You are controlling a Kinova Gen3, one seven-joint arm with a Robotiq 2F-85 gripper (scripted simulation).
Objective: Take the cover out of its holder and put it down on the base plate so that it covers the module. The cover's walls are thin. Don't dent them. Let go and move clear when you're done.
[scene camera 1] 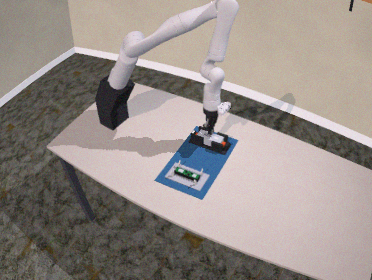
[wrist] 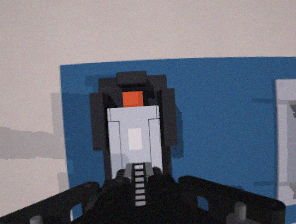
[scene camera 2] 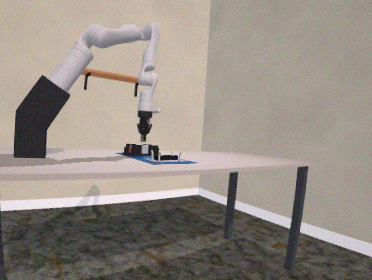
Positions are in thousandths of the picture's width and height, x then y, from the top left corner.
Labels:
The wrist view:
my gripper: 471, 775
light grey cover: 475, 636
blue mat: 772, 489

